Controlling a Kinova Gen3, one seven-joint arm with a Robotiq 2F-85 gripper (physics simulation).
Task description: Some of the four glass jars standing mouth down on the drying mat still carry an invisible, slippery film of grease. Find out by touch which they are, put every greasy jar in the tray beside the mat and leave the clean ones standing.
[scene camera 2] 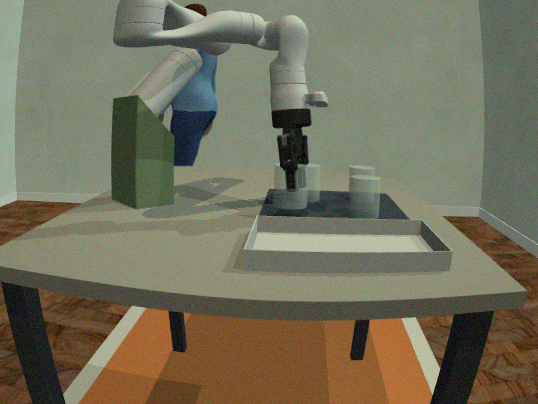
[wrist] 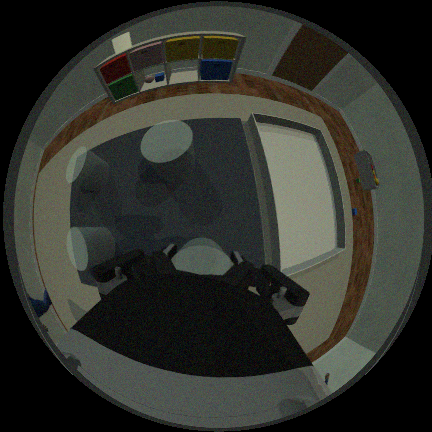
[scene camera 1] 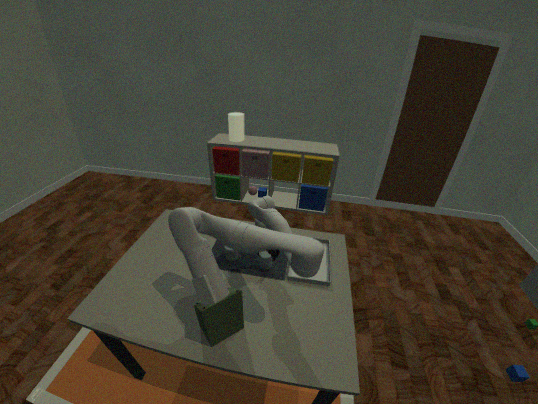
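Pixels of known places: gripper, fingertip midpoint: (scene camera 2: 297, 189) (wrist: 202, 255) (scene camera 1: 267, 258); arm's base, origin of the base link: (scene camera 2: 138, 112) (scene camera 1: 217, 298).
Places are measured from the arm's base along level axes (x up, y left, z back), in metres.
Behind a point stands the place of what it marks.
My gripper (scene camera 2: 291, 187) @(z -0.381, x -0.154, y 0.006 m) (wrist: 202, 255) @(z -0.381, x -0.154, y 0.006 m) points down and is shut on a pale see-through glass jar (scene camera 2: 291, 200) @(z -0.380, x -0.169, y -0.024 m) (wrist: 202, 262) @(z -0.385, x -0.108, y 0.008 m), mouth down and upright. In scene camera 2 its lower rim appears slightly above the dark drying mat (scene camera 2: 330, 209) @(z -0.425, x -0.207, y 0.107 m) (wrist: 225, 150) @(z -0.547, x -0.207, y -0.002 m) (scene camera 1: 250, 269) @(z -0.320, x -0.208, y 0.064 m). Three other jars stand mouth down on the mat: one (scene camera 2: 312, 182) @(z -0.367, x -0.163, y 0.167 m) behind the held jar, and two at the right, the nearer (scene camera 2: 365, 192) @(z -0.511, x -0.153, y 0.044 m) and the farther (scene camera 2: 362, 171) @(z -0.475, x -0.134, y 0.210 m). In the wrist view these three show as a top jar (wrist: 167, 142) @(z -0.500, x -0.128, y 0.070 m), a left jar (wrist: 91, 170) @(z -0.465, x -0.154, y 0.210 m) and a lower-left jar (wrist: 92, 247) @(z -0.355, x -0.142, y 0.161 m). The grey-walled tray (scene camera 1: 330, 260) @(z -0.550, x -0.187, y -0.268 m) (scene camera 2: 345, 261) @(z -0.539, x -0.193, y -0.274 m) (wrist: 341, 220) @(z -0.474, x -0.190, y -0.291 m) lies beside the mat.
The green block (scene camera 1: 222, 320) @(z 0.026, x -0.072, y -0.034 m) (scene camera 2: 137, 155) @(z -0.052, x -0.094, y -0.066 m) at the arm's base stands on the table (scene camera 1: 150, 300) @(z 0.060, x -0.210, y 0.350 m) (scene camera 2: 125, 250) @(z -0.213, x -0.210, y -0.325 m). A person (scene camera 2: 192, 100) stands beyond the table, partly behind the arm. A shelf unit (scene camera 1: 280, 142) with coloured boxes stands by the wall.
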